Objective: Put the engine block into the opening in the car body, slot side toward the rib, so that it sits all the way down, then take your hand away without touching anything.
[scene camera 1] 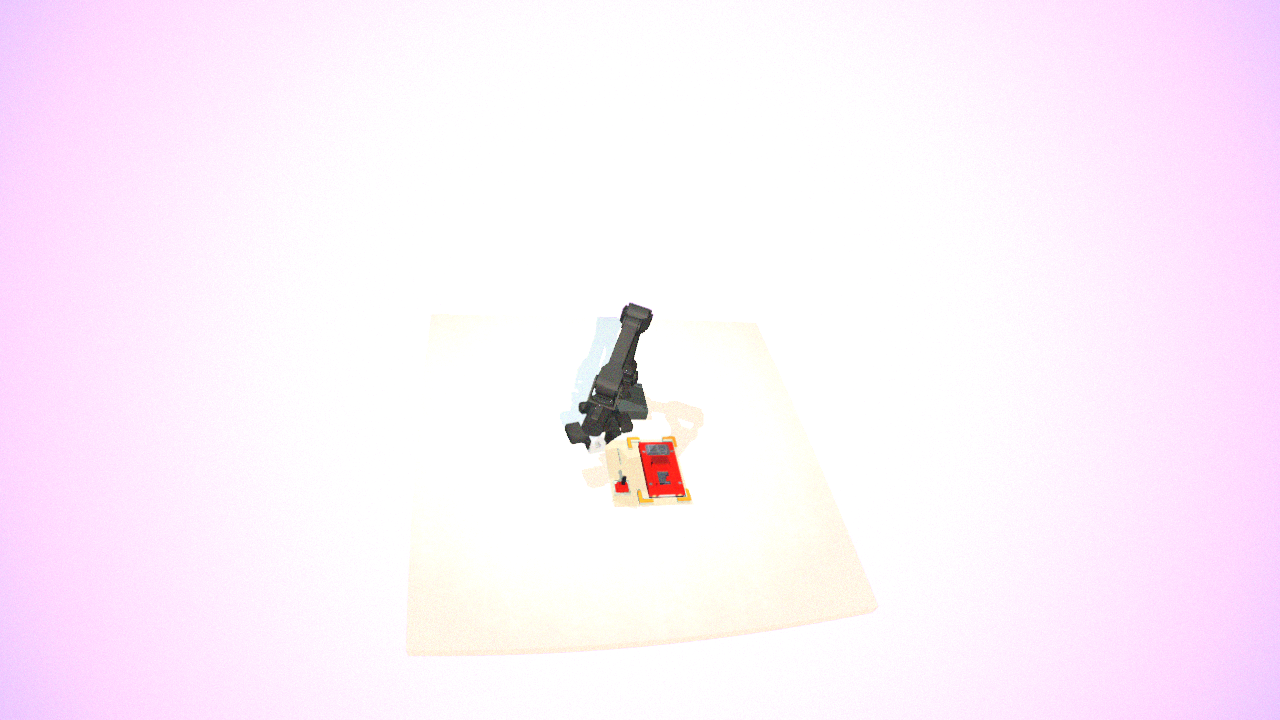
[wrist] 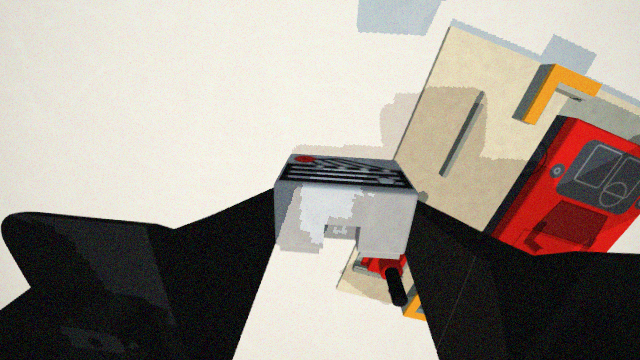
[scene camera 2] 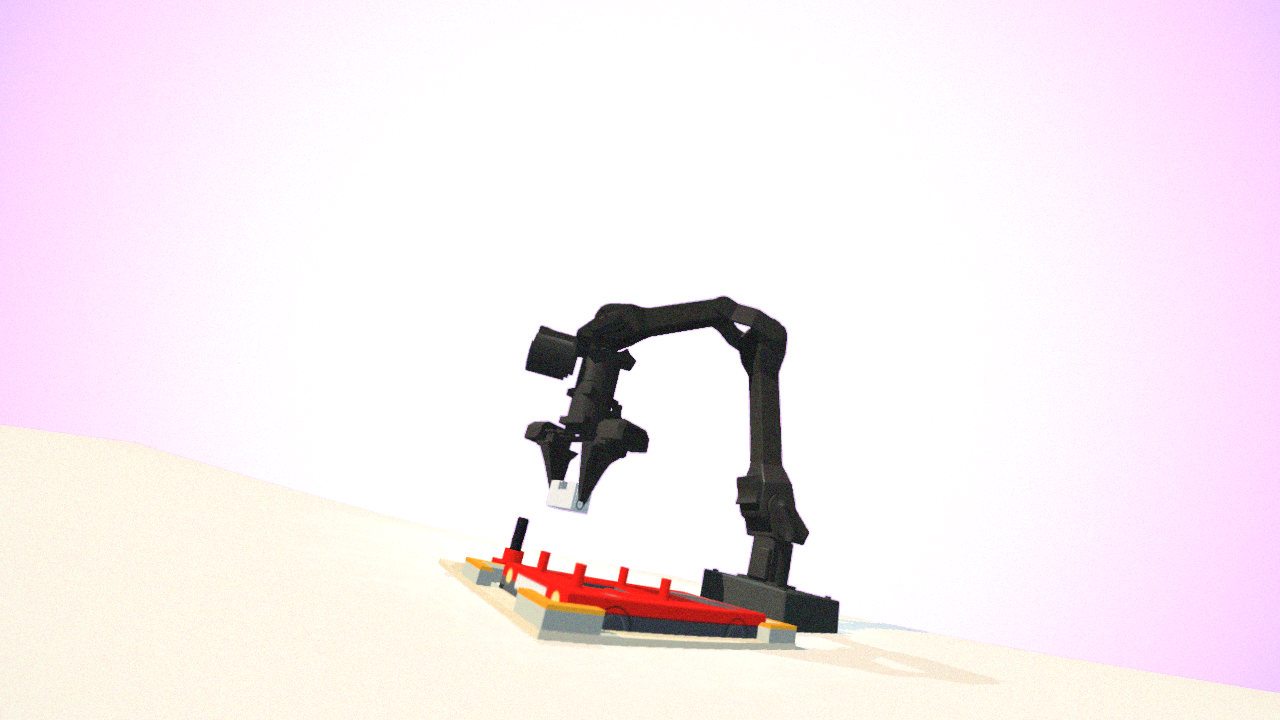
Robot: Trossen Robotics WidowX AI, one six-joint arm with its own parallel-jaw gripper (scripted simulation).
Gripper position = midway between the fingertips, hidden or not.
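Labels:
My gripper [scene camera 2: 567, 499] is carrying an engine block [scene camera 2: 562, 495].

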